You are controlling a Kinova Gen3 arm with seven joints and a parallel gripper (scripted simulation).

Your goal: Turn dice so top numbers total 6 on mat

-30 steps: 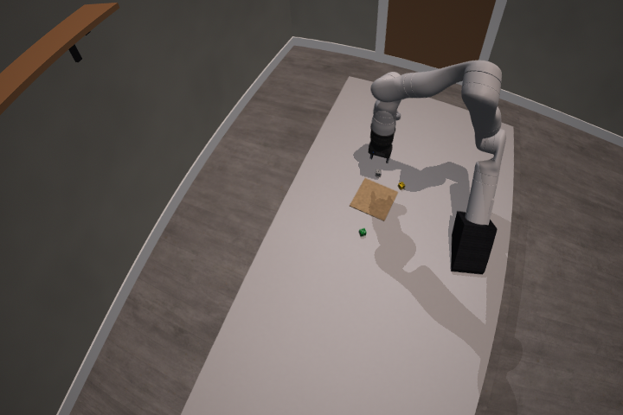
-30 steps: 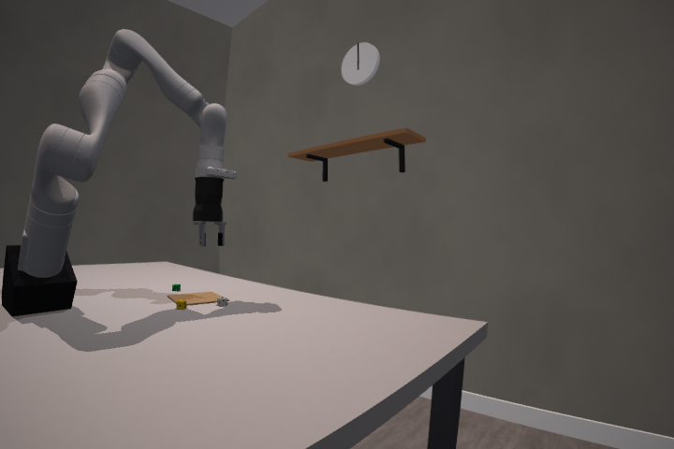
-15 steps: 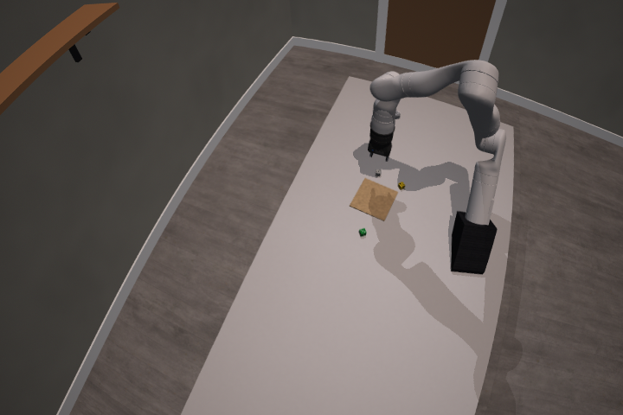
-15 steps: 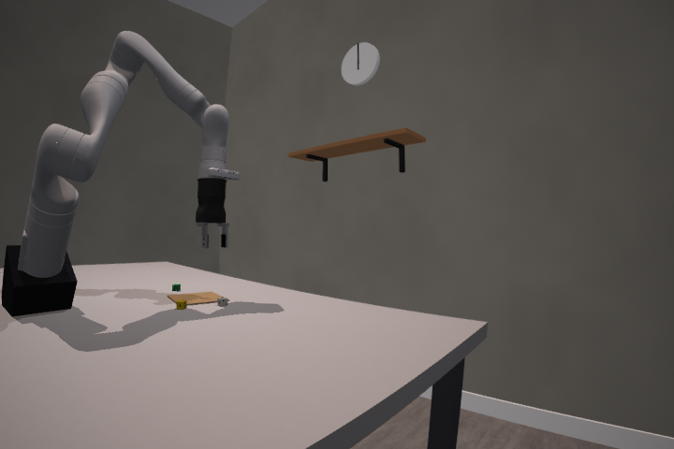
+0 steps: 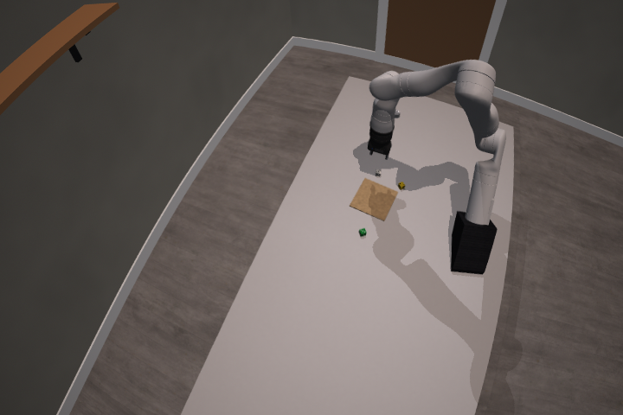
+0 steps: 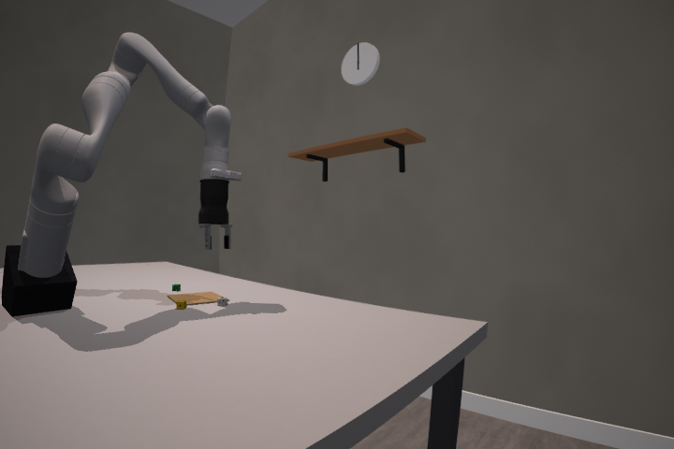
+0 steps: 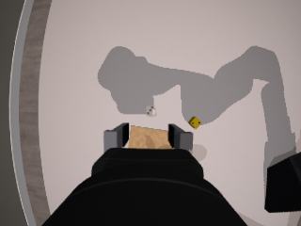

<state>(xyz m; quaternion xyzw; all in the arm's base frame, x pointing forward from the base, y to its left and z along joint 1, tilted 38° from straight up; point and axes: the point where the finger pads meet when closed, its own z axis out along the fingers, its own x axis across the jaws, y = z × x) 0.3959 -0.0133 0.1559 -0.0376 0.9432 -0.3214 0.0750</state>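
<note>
The white die is 3 cm to the right of my hand and 15 cm below it. Also, from my hand: green die 3 cm behind, 24 cm to the left, 15 cm below; then yellow die 10 cm behind, 15 cm below; then tan mat 2 cm behind, 9 cm to the left, 16 cm below.
</note>
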